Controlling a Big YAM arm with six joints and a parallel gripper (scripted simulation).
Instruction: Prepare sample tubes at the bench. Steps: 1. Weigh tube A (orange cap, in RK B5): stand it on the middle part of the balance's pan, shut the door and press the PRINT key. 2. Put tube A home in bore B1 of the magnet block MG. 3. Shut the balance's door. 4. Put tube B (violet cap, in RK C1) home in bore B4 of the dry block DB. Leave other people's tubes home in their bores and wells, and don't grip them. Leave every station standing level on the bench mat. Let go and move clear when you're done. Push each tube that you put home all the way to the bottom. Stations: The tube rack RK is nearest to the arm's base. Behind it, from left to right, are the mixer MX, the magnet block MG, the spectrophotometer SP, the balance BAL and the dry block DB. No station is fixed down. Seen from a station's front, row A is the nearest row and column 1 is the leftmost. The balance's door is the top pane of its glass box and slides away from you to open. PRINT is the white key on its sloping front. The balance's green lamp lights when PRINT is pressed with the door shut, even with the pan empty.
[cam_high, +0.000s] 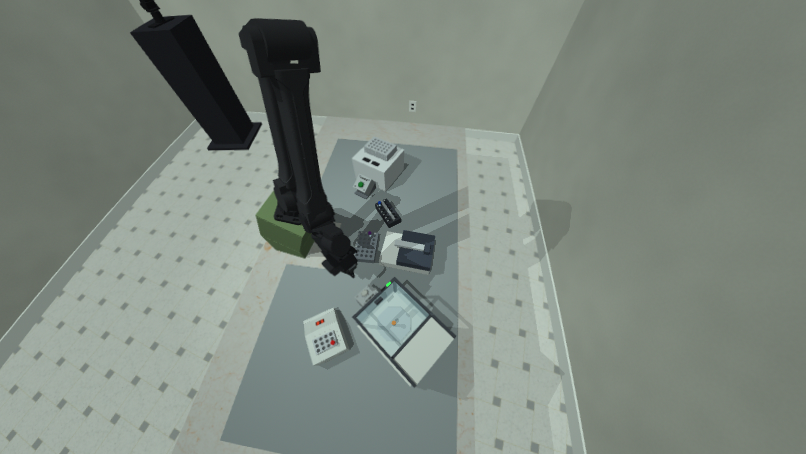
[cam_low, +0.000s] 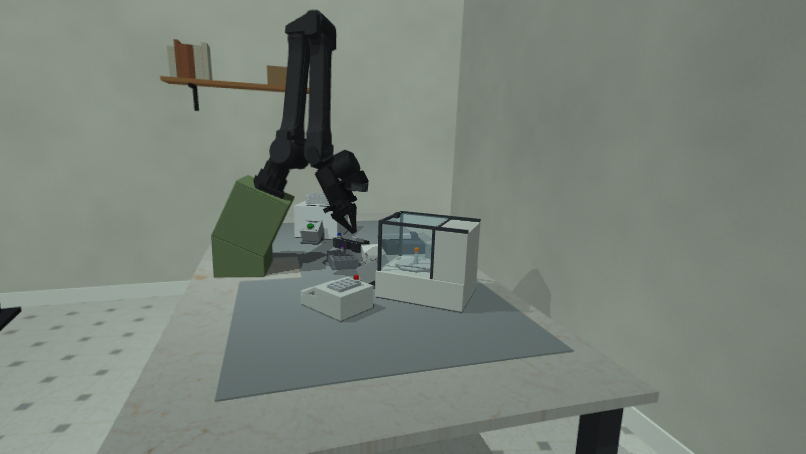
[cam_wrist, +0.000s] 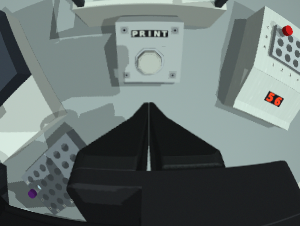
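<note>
Now: the balance door 12 cm to the right of my hand, 12 cm ahead of it and 6 cm above it. The rest, counted from my hand: red-capped tube (20 cm to the right, 9 cm below, 5 cm behind); balance pan (14 cm to the right, 14 cm ahead, 8 cm below); tube rack RK (18 cm to the left, 14 cm below, 2 cm ahead).
</note>
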